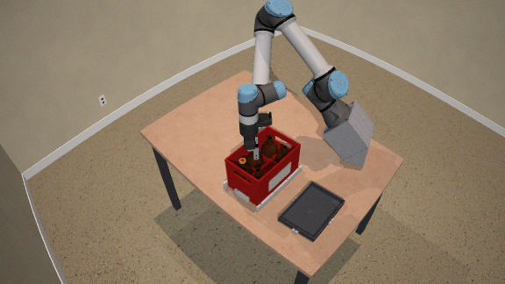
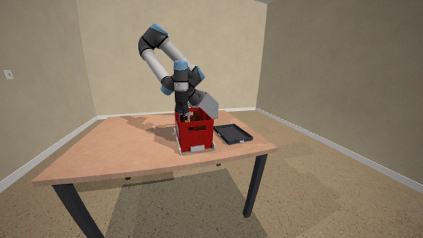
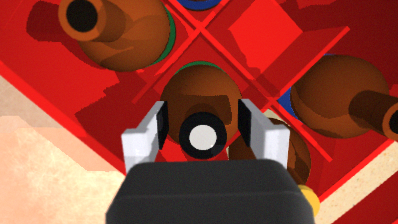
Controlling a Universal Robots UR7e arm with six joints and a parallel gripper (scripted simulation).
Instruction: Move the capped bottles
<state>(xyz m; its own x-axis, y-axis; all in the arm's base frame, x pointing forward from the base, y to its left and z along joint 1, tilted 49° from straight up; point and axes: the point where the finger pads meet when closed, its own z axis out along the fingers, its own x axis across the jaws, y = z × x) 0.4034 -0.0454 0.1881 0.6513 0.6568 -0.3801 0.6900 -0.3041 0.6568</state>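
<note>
The white-capped bottle is 6 cm below my hand. Round my hand: dark tray 33 cm to the left, 14 cm below; red crate 4 cm to the left, 6 cm below.
</note>
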